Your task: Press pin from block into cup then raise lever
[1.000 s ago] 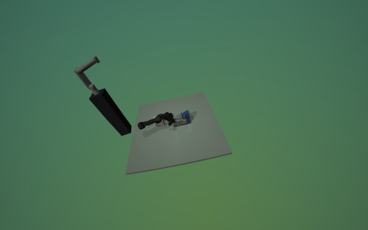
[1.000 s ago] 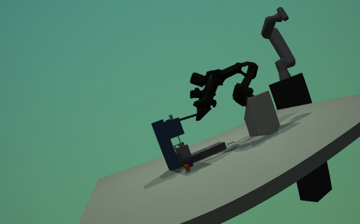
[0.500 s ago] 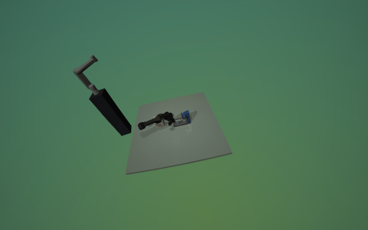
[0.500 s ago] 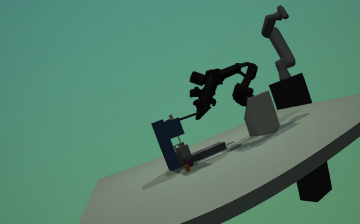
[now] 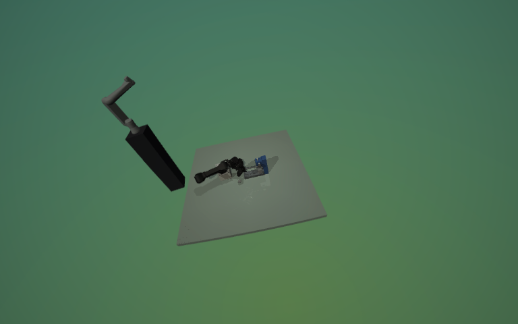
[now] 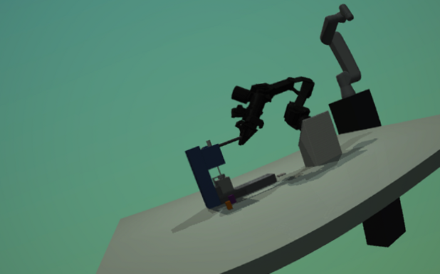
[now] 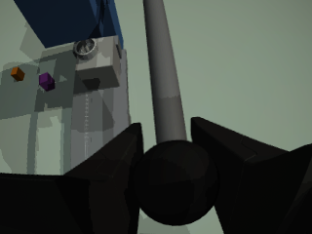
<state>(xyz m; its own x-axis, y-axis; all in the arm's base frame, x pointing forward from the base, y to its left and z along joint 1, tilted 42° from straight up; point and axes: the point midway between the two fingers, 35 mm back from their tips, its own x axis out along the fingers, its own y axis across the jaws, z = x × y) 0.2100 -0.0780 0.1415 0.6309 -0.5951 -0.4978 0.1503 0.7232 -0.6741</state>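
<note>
Right now my gripper tip is 5 cm short of the grey lever and 3 cm below it. Also, from my gripper tip: grey punch 13 cm ahead, 6 cm to the left, 3 cm below; then orange cube 20 cm ahead, 22 cm to the left, 15 cm below.
</note>
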